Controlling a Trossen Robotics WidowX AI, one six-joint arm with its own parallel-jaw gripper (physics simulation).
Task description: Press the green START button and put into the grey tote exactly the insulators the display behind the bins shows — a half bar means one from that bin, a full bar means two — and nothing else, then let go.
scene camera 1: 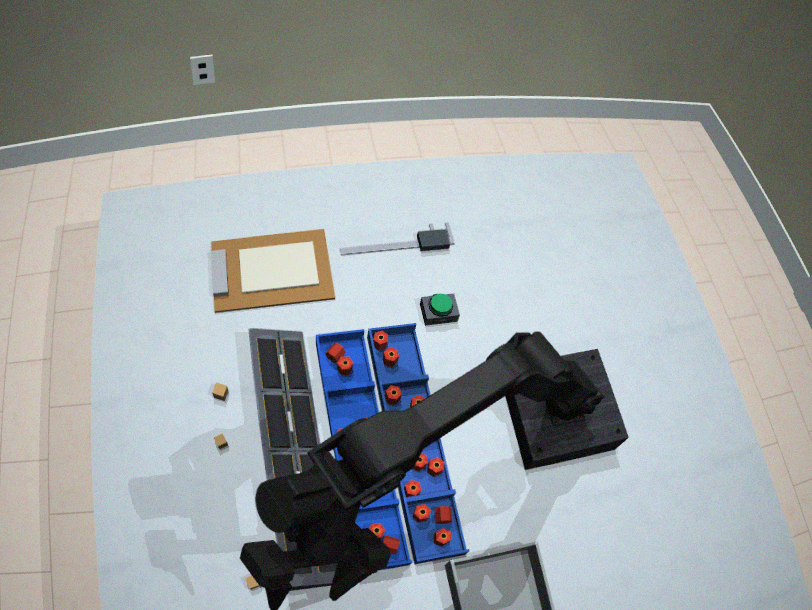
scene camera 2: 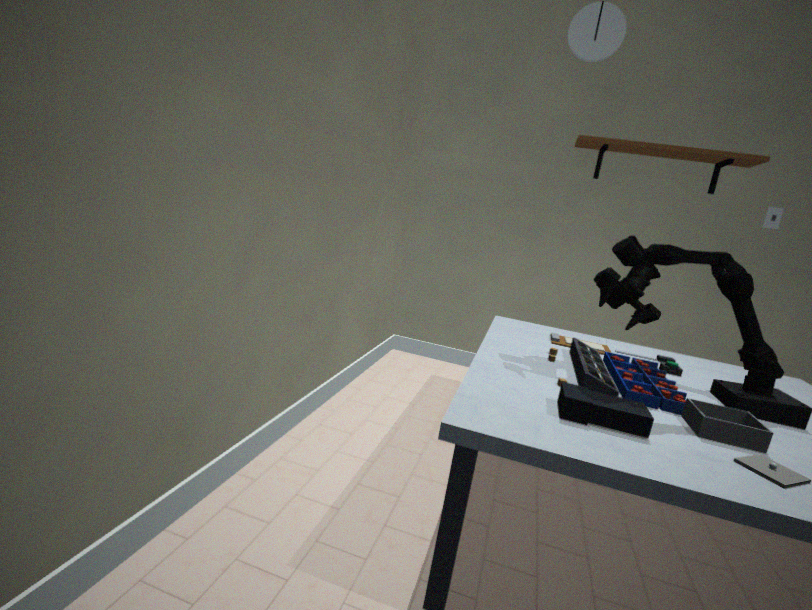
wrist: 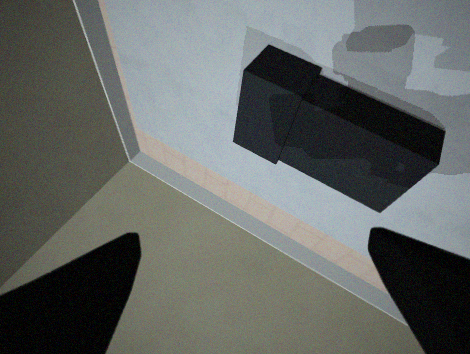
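Note:
The green START button (scene camera 1: 441, 304) (scene camera 2: 670, 363) sits on a dark box beyond the bins. Blue bins (scene camera 1: 351, 401) (scene camera 2: 646, 397) in two rows hold red hexagonal insulators (scene camera 1: 391, 356) with dark centres and block-like red pieces (scene camera 1: 443, 514); the arm hides some bins. The display (scene camera 1: 260, 407) behind them shows dark windows and small white marks; I cannot read bar lengths. The grey tote (scene camera 1: 543, 577) (scene camera 2: 722, 433) is cut off in scene camera 1; its visible floor shows no insulator. My gripper (scene camera 1: 305, 598) (scene camera 2: 614, 316) (wrist: 255, 241) is open and empty, high above the display's near end.
A long black box (scene camera 2: 603, 410) (wrist: 345, 135) stands by the display's near end. A flat plate with a knob (scene camera 2: 761, 467) lies near the tote. A clipboard (scene camera 1: 328, 262), a caliper (scene camera 1: 433, 239) and small tan blocks (scene camera 1: 219, 391) (scene camera 1: 220, 441) lie around the bins and display.

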